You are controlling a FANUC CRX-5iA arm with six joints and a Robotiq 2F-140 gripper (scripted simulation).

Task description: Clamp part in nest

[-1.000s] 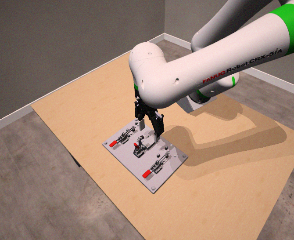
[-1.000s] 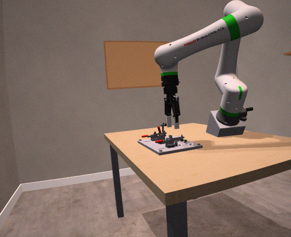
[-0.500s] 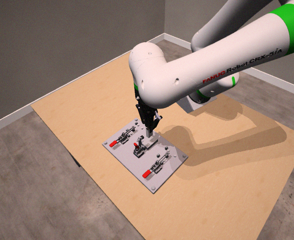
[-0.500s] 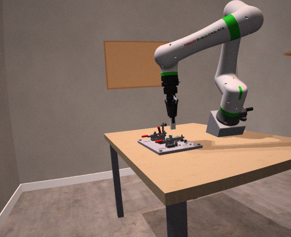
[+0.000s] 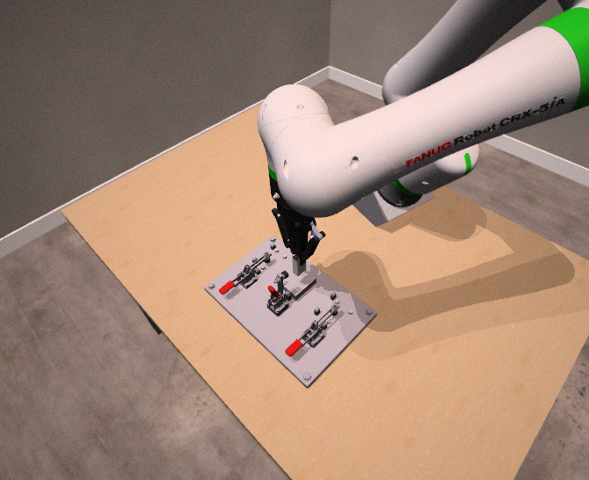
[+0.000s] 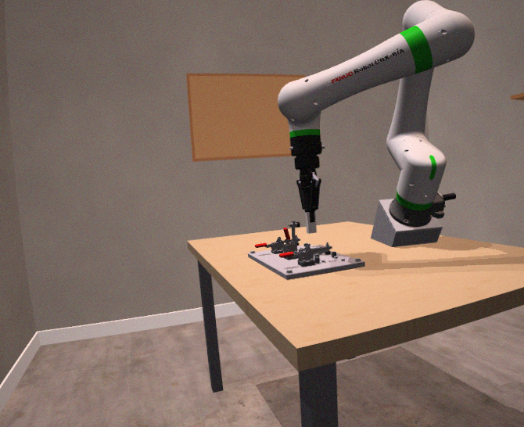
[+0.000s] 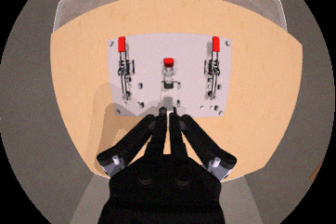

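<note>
The grey part lies 9 cm below my hand. From my hand the other things lie so: grey fixture plate 4 cm ahead, 1 cm to the left, 11 cm below; then clamp 6 cm ahead, 12 cm to the left, 7 cm below.
</note>
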